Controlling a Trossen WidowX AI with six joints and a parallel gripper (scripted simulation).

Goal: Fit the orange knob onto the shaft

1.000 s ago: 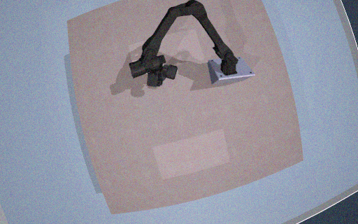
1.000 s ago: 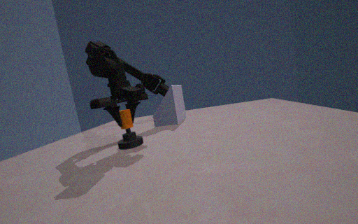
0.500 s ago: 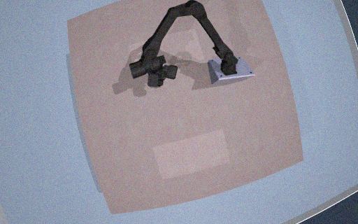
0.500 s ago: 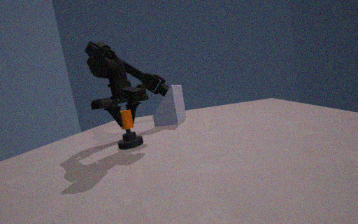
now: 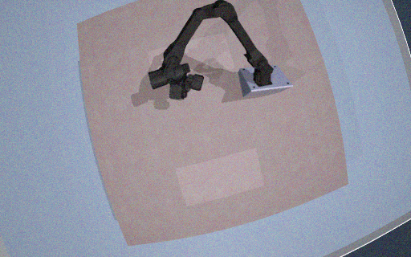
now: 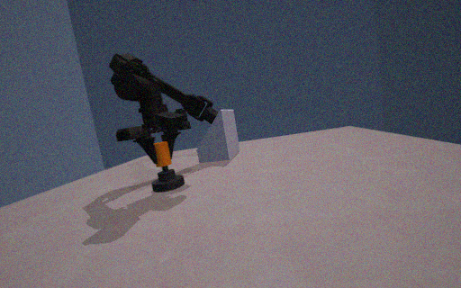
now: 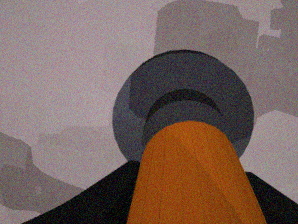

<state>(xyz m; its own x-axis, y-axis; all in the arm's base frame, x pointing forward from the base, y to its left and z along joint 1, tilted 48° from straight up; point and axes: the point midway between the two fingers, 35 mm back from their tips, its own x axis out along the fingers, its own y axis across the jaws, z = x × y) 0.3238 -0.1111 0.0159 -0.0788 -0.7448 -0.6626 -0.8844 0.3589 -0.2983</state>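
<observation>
Right now my gripper tip is 2 cm below the orange knob. From my gripper tip the other things lie so: dark pedestal (4 cm below).
</observation>
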